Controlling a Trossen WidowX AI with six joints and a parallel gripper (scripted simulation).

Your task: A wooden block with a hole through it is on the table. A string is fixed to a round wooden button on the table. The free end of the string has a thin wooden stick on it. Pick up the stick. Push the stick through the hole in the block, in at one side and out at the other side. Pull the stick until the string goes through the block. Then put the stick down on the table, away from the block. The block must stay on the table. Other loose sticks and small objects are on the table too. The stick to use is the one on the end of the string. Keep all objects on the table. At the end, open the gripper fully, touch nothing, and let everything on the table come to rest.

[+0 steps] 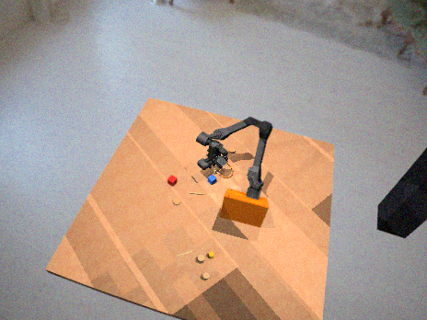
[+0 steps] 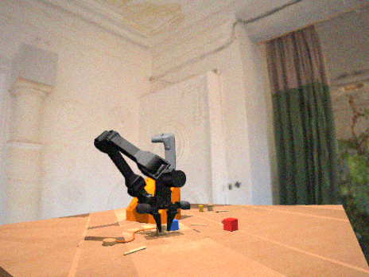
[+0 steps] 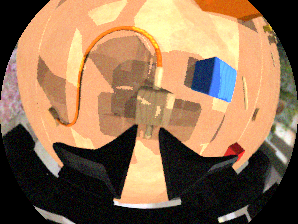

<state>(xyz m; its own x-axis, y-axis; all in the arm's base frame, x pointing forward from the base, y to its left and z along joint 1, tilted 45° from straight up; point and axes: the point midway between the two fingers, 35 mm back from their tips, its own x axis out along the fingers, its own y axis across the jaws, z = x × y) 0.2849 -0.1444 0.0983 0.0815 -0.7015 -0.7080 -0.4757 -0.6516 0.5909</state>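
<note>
My gripper tip is 30 mm past the small wooden block and 10 mm to the right of it. Round my gripper tip: wooden button (70 mm behind, 180 mm to the right, 10 mm below); thin wooden stick (40 mm behind, 20 mm to the left); blue cube (30 mm behind, 90 mm to the left).
</note>
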